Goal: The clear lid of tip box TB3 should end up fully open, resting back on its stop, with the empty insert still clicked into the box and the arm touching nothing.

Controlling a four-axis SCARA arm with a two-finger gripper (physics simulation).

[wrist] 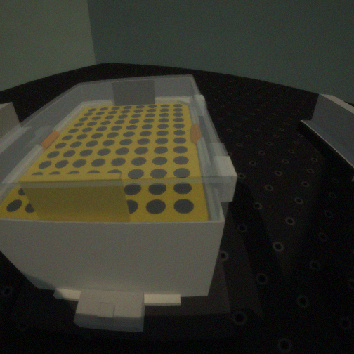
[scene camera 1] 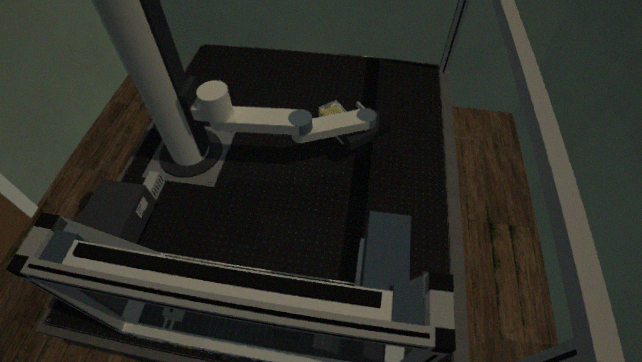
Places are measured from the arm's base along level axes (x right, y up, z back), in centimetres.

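Pixels of known places: gripper, fingertip midpoint: [scene camera 1: 340, 110]; arm's base, link origin: [scene camera 1: 191, 154].
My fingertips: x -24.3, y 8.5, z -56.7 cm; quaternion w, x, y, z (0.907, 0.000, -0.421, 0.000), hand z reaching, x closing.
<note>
Ahead of a thing's pixels: the offset from my fingertips to its middle. "spot": to the spot under its first point. Level surfaces: height alone.
Tip box TB3 {dx +1.5, dy -3.4, dz +1.8 cm} [scene camera 1: 325, 106] [wrist: 115, 255] is a white box, partly hidden by the arm in the scene view. In the wrist view its clear lid [wrist: 102, 90] lies over the top and looks down. The yellow insert {dx +1.5, dy -0.8, dz +1.8 cm} [scene camera 1: 331, 111] [wrist: 145, 142], with rows of dark round holes, shows through the lid and lies level inside the box. An orange clip [wrist: 195, 133] shows at its right edge. A pale latch-like tab [wrist: 110, 310] sticks out low on the near wall. My gripper [scene camera 1: 351, 123] [wrist: 162, 107] is open and empty, its fingers wide apart to either side of the box; contact cannot be told.
The arm [scene camera 1: 265, 120] reaches from the column [scene camera 1: 165, 115] on the left. A dark grey box {spot: dx +57.7, dy +4.2, dz +68.5 cm} [scene camera 1: 112, 202] stands near the column base. A tall blue block {spot: dx +77.7, dy +41.5, dz -17.4 cm} [scene camera 1: 390, 245] stands at the front right. A frame bar [scene camera 1: 220, 287] crosses the front of the dark perforated board {dy -7.2 cm} [scene camera 1: 260, 215].
</note>
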